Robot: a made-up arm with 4 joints. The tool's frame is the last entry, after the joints.
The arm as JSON. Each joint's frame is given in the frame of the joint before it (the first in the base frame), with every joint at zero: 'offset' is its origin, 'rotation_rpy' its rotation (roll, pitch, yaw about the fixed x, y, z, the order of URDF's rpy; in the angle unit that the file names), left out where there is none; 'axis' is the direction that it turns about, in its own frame. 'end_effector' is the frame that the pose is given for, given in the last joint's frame.
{
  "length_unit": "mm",
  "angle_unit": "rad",
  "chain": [
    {
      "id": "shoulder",
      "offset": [
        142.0,
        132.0,
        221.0
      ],
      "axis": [
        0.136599,
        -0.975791,
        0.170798
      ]
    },
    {
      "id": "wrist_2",
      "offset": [
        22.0,
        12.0,
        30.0
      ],
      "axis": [
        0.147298,
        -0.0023,
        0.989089
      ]
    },
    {
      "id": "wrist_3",
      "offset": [
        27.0,
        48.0,
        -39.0
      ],
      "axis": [
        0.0,
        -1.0,
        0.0
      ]
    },
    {
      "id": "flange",
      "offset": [
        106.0,
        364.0,
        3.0
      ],
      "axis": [
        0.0,
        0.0,
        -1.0
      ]
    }
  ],
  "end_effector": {
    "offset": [
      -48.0,
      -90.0,
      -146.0
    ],
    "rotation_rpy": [
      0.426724,
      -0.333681,
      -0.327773
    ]
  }
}
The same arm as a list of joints. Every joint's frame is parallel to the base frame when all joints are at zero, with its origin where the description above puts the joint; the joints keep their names.
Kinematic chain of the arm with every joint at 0, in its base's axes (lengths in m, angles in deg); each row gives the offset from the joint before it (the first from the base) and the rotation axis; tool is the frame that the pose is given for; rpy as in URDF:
shoulder: xyz 0.1420 0.1320 0.2210 axis 0.136599 -0.975791 0.170798
wrist_2: xyz 0.0220 0.0120 0.0300 axis 0.147298 -0.0023 0.989089
wrist_3: xyz 0.0270 0.0480 -0.0390 axis -y
flange: xyz 0.1060 0.3640 0.0030 axis -z
tool: xyz -0.0480 -0.0900 -0.1460 rpy 24.45 -19.12 -18.78

